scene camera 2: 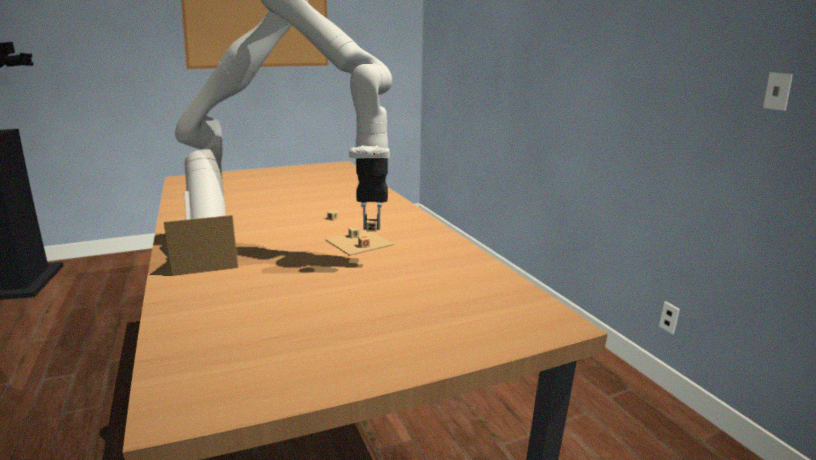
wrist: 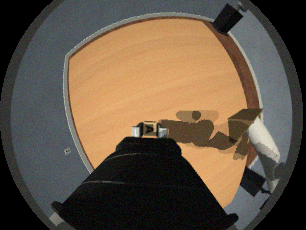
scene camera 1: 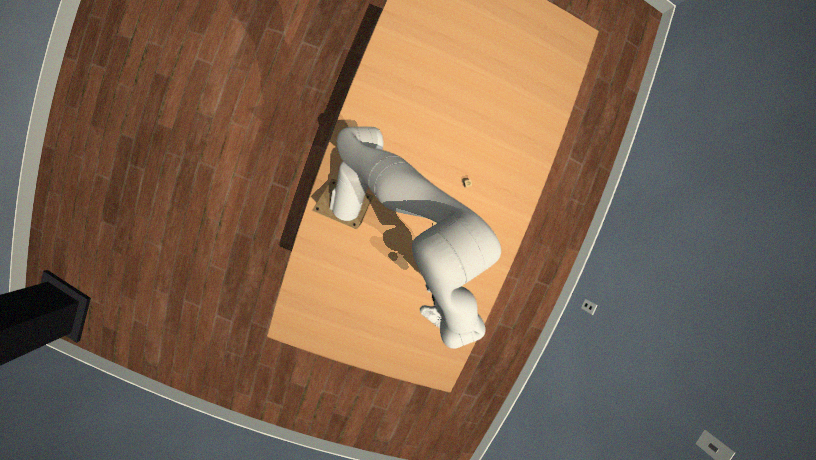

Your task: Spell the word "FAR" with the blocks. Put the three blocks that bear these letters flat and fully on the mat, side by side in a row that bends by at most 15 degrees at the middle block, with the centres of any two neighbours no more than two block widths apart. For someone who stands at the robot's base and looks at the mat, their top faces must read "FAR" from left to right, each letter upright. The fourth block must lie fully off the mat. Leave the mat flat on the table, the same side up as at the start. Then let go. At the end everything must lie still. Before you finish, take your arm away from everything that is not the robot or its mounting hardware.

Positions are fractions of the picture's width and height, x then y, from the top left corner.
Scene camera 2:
my gripper: 0.46, 0.50
tan mat: 0.42, 0.53
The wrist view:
my gripper: 0.49, 0.55
